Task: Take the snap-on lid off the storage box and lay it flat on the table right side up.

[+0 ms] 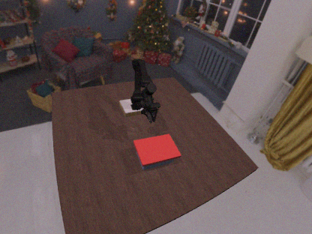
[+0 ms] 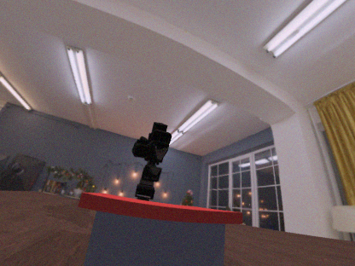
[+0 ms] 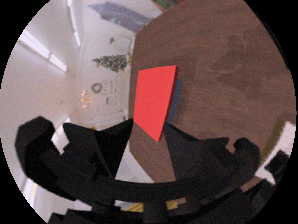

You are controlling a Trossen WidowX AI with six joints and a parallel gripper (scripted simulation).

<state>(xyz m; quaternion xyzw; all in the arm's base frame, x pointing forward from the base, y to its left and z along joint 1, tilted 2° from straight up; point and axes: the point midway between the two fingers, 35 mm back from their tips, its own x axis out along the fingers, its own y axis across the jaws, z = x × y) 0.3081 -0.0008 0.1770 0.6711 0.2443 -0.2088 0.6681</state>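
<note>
Right now the red lid is 120 mm ahead of my gripper tip and 100 mm below it. Also, from my gripper tip: blue storage box: 120 mm ahead, 150 mm below.
</note>
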